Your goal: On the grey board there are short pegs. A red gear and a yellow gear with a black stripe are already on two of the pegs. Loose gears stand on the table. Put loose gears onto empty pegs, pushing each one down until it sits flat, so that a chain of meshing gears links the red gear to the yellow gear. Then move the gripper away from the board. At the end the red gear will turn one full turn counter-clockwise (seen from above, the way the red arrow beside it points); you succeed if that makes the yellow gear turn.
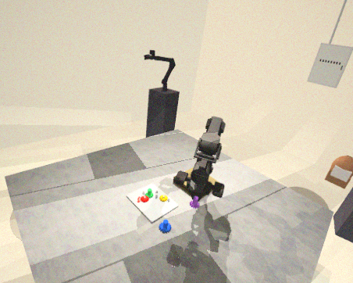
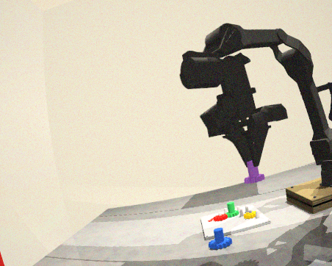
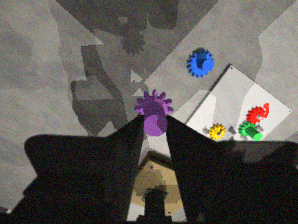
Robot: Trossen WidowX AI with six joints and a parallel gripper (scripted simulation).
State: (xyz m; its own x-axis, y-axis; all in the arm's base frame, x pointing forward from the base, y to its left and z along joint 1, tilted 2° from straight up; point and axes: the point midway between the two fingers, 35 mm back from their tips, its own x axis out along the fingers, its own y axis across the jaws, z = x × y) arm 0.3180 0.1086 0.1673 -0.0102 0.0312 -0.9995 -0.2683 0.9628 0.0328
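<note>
The green gear lies 3 cm behind my gripper tip, 26 cm to the right of it and 15 cm below it. From my gripper tip the other things lie so: yellow gear 6 cm behind, 19 cm to the right, 15 cm below; purple gear 1 cm below; blue gear 7 cm ahead, 8 cm to the right, 15 cm below.
</note>
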